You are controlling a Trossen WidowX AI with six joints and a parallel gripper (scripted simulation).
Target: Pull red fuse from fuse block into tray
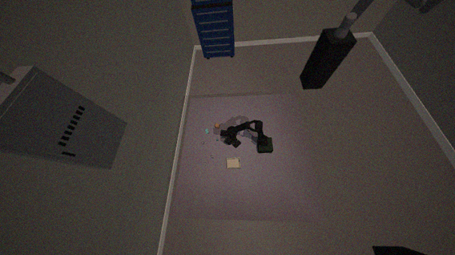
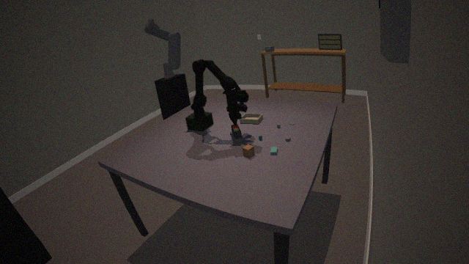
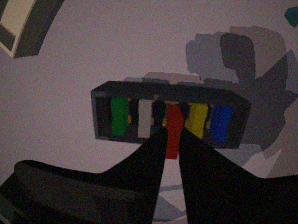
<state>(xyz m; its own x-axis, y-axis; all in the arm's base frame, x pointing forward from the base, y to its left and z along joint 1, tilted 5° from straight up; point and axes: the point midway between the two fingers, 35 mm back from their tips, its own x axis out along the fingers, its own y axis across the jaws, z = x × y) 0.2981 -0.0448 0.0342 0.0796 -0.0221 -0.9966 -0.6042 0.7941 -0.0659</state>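
Now: gripper tip 220 mm to the right of the tan tray and 60 mm above it. The rest, counted from my gripper tip: red fuse (10 mm below); then orange cube (180 mm ahead, 200 mm to the right, 40 mm below); then teal block (290 mm ahead, 140 mm to the right, 50 mm below).
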